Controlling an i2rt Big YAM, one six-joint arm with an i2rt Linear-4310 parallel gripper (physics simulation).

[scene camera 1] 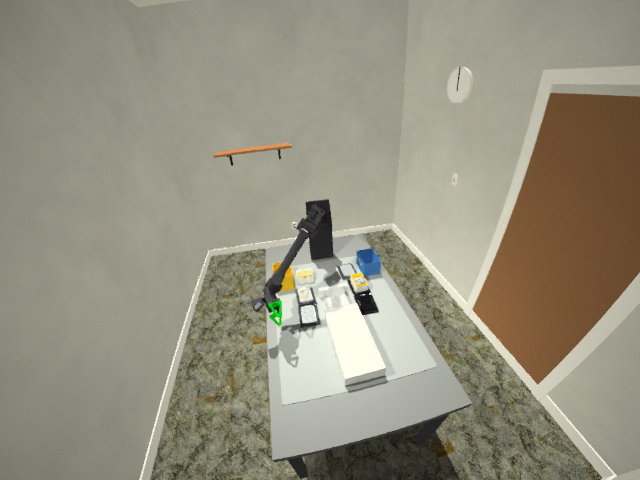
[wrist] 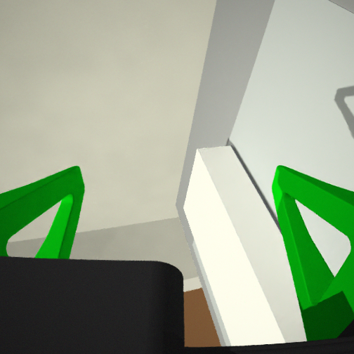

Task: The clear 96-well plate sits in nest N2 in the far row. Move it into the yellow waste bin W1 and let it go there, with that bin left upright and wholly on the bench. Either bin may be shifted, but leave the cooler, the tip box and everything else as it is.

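Places are measured from the arm's base along level axes (x right, y ahead, z up), in centimetres.
Where they show: gripper, fingertip midpoint: [scene camera 1: 279, 321].
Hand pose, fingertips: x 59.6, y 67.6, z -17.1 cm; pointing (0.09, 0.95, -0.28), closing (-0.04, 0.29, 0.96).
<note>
Each offset is from my fingertips to the top centre of the thing. "*": to the spot under its first point.
A pale plate @[dx -21.5, dy -14.0, dz -20.9 cm] [scene camera 1: 308, 314], apparently the clear 96-well one, sits in a dark nest left of the bench's middle; its wells and the nest labels are too small to read. The yellow bin @[dx -20.5, dy -52.3, dz -11.6 cm] [scene camera 1: 287, 281] stands near the left edge, partly hidden behind the arm. My gripper [scene camera 1: 276, 313] [wrist: 178, 176] is open, with bare space between its green fingers. It hangs above the bench's left side, left of the pale plate and apart from it. The plate and yellow bin do not show in the wrist view.
A long white box [scene camera 1: 355, 343] [wrist: 242, 250] lies on the mat. A blue bin @[dx -82.0, dy -31.4, dz -11.6 cm] [scene camera 1: 368, 264] stands at the back right. A yellow-and-white box @[* dx -34.1, dy -42.8, dz -17.4 cm] [scene camera 1: 305, 276] is beside the yellow bin; another yellow-topped item @[dx -63.5, dy -18.4, dz -15.9 cm] [scene camera 1: 359, 281] stands behind a black nest @[* dx -57.0, dy -1.4, dz -21.4 cm] [scene camera 1: 366, 303]. A pinkish item @[dx -27.3, dy -30.5, dz -20.9 cm] [scene camera 1: 305, 295] adjoins the pale plate.
</note>
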